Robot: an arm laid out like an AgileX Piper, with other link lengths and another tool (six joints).
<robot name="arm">
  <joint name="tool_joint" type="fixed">
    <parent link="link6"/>
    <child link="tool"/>
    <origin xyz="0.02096 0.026 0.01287" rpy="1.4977 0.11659 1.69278"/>
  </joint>
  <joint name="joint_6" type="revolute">
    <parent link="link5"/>
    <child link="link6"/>
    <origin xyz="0.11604 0 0.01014" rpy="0 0 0"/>
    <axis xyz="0.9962 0 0.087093"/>
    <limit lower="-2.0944" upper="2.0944"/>
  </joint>
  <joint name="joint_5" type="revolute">
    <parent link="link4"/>
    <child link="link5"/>
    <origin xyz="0 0 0" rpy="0 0 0"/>
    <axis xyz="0 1 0"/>
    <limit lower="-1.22" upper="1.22"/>
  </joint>
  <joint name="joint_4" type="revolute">
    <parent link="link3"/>
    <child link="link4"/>
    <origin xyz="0.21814 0 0.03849" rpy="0 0 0"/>
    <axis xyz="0.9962 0 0.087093"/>
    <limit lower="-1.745" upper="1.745"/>
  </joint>
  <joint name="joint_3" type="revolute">
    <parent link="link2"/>
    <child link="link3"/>
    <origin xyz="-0.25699 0 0.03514" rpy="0 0 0"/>
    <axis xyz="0 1 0"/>
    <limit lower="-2.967" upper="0"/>
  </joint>
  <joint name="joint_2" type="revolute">
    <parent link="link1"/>
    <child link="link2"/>
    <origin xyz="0 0 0" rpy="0 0 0"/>
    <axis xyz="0 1 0"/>
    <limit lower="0" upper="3.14"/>
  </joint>
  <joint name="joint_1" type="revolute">
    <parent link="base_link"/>
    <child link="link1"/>
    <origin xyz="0 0 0.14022" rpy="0 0 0"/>
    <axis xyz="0 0 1"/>
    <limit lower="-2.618" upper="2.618"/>
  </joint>
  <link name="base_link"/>
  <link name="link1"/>
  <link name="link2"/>
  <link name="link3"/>
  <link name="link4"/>
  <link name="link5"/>
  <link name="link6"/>
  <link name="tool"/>
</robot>
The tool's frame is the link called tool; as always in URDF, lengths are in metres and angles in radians.
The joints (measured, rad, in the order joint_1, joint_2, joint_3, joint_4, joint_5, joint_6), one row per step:
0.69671 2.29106 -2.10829 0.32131 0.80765 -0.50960
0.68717 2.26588 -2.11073 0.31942 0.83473 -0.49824
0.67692 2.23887 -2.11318 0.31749 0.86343 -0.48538
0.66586 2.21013 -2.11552 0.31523 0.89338 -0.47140
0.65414 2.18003 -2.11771 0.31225 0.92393 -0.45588
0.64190 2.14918 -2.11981 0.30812 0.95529 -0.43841
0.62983 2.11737 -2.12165 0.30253 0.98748 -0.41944
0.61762 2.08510 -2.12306 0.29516 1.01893 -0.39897
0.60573 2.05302 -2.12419 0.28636 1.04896 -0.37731
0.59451 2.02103 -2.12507 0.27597 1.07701 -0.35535
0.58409 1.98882 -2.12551 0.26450 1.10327 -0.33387
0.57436 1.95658 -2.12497 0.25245 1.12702 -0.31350
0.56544 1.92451 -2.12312 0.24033 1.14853 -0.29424
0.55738 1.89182 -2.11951 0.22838 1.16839 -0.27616
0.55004 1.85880 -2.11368 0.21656 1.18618 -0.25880
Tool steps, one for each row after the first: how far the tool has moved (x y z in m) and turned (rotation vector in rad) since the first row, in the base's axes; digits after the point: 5 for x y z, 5 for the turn. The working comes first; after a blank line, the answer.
Tool pose at each row, in the base's axes (x y z in m, rotation vector in rad; the steps are taken from these numbers as rounded here):
0.34727 0.36736 0.21177 0.49764 2.80319 1.05770
0.34695 0.36165 0.22305 0.51359 2.80015 1.06204
0.34632 0.35536 0.23501 0.53179 2.79646 1.06679
0.34541 0.34842 0.24751 0.55175 2.79177 1.07151
0.34423 0.34089 0.26036 0.57389 2.78567 1.07600
0.34275 0.33282 0.27322 0.59877 2.77874 1.07925
0.34071 0.32439 0.28607 0.62486 2.77120 1.08084
0.33842 0.31559 0.29870 0.65286 2.76162 1.08100
0.33587 0.30669 0.31094 0.68220 2.75004 1.08028
0.33302 0.29782 0.32285 0.71108 2.73596 1.07892
0.32974 0.28903 0.33452 0.73841 2.71980 1.07731
0.32611 0.28037 0.34580 0.76383 2.70172 1.07589
0.32210 0.27195 0.35651 0.78756 2.68277 1.07469
0.31751 0.26369 0.36680 0.80935 2.66347 1.07383
0.31252 0.25562 0.37648 0.83023 2.64394 1.07319

-0.00032 -0.00571 0.01128 0.00409 0.00429 -0.00938
-0.00095 -0.01200 0.02324 0.00865 0.00906 -0.02017
-0.00186 -0.01894 0.03574 0.01341 0.01376 -0.03228
-0.00304 -0.02647 0.04859 0.01829 0.01820 -0.04616
-0.00452 -0.03454 0.06145 0.02264 0.02295 -0.06201
-0.00656 -0.04297 0.07430 0.02606 0.02755 -0.07896
-0.00885 -0.05177 0.08693 0.02890 0.03116 -0.09798
-0.01140 -0.06067 0.09917 0.03149 0.03376 -0.11868
-0.01425 -0.06954 0.11108 0.03392 0.03426 -0.14031
-0.01753 -0.07833 0.12275 0.03634 0.03261 -0.16209
-0.02116 -0.08699 0.13403 0.03901 0.02887 -0.18373
-0.02517 -0.09541 0.14474 0.04187 0.02397 -0.20488
-0.02976 -0.10367 0.15503 0.04492 0.01821 -0.22517
-0.03475 -0.11174 0.16471 0.04815 0.01211 -0.24510

